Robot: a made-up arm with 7 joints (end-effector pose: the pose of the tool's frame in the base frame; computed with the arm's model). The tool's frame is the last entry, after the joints. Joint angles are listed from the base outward.
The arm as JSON. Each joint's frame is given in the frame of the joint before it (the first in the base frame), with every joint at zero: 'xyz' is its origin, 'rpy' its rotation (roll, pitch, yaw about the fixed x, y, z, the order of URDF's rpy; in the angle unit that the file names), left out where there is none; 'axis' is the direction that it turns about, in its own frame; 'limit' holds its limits. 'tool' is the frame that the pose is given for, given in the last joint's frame.
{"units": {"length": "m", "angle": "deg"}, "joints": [
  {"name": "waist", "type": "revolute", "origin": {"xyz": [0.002, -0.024, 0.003], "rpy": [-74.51, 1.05, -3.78]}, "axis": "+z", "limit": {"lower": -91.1, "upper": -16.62}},
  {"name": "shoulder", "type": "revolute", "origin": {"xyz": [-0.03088, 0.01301, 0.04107], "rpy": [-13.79, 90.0, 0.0]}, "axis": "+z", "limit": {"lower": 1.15, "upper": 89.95}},
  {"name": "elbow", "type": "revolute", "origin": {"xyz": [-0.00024, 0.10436, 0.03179], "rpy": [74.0, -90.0, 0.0]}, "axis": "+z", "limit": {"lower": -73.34, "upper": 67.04}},
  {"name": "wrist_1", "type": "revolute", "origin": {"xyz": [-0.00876, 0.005, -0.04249], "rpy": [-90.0, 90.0, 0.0]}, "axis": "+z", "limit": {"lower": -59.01, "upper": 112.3}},
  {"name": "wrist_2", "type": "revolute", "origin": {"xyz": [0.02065, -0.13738, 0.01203], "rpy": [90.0, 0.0, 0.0]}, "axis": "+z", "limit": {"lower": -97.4, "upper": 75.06}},
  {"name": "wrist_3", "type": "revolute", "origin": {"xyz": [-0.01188, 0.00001, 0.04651], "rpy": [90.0, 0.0, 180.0]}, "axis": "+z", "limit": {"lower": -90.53, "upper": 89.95}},
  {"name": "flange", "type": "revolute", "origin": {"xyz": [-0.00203, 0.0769, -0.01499], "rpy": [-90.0, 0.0, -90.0]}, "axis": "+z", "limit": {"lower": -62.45, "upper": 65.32}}
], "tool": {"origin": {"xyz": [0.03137, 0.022, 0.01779], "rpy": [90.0, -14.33, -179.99]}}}
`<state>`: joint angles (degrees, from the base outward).
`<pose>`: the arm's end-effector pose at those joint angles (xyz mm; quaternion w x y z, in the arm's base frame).
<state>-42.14 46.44 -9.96 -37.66 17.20 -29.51 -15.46</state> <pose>148.9 -21.0 48.3 0.0088 -0.6339 0.7418 -0.2186</pose>
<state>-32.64 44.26 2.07 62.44 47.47 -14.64 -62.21</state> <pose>214.3 243.2 -186.9 0.2268 0.7077 0.0285 -0.6685</pose>
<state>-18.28 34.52 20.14 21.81 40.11 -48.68 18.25</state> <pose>225.2 157.3 -156.7 0.1618 0.9094 -0.2973 0.2417</pose>
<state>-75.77 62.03 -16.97 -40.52 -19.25 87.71 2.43</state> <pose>154.1 -25.2 106.9 0.2927 0.9455 -0.0958 0.1060</pose>
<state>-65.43 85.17 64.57 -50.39 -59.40 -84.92 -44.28</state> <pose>-79.6 53.3 85.9 0.6801 0.0143 0.6538 -0.3314</pose>
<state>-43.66 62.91 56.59 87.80 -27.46 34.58 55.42</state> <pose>197.8 347.2 -143.0 0.4632 0.2501 0.8034 0.2781</pose>
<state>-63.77 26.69 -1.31 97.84 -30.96 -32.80 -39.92</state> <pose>280.0 179.8 -182.7 0.7363 0.6641 -0.1219 -0.0448</pose>
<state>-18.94 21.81 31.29 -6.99 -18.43 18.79 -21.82</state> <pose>214.7 175.1 -48.2 0.7011 0.6979 -0.1007 0.1063</pose>
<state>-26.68 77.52 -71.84 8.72 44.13 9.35 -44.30</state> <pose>134.2 151.4 -198.2 0.3000 -0.5907 0.1125 0.7405</pose>
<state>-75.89 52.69 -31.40 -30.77 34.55 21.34 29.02</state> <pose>202.0 -78.3 92.6 0.0039 0.6650 -0.4394 0.6039</pose>
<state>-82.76 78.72 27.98 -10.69 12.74 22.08 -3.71</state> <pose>63.8 109.4 253.7 0.0693 0.6857 -0.1451 0.7099</pose>
